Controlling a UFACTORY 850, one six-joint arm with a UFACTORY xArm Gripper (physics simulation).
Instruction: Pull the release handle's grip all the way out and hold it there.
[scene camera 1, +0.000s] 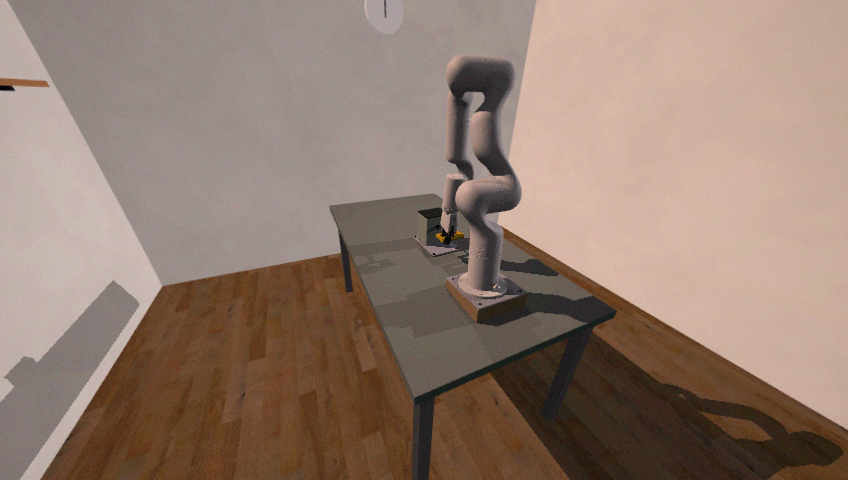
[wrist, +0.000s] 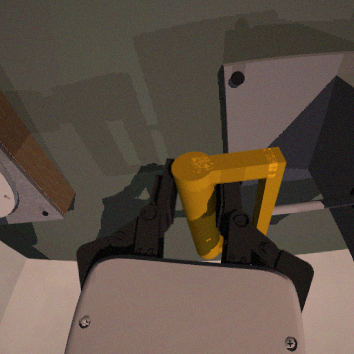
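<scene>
The release handle's yellow grip (scene camera 1: 457, 236) (wrist: 204, 220) is a thick round bar with a flat side arm and crosspiece. My gripper (scene camera 1: 447, 238) (wrist: 197, 172) is shut on the bar, with one dark finger on each side; the right finger passes through the handle's opening. A light rod (wrist: 300, 207) runs from the handle toward the dark housing (scene camera 1: 426, 229) (wrist: 332, 135), so the grip stands out away from the housing. The housing stands on a pale base plate (scene camera 1: 438, 250) (wrist: 265, 100). In the scene view the arm partly hides the grip.
The robot's wooden base block (scene camera 1: 501, 307) (wrist: 37, 160) stands on the grey-green table (scene camera 1: 419, 362), nearer the scene camera than the housing. A dark bolt (wrist: 237, 78) sits at the base plate's corner. The arm's shadow lies over the table.
</scene>
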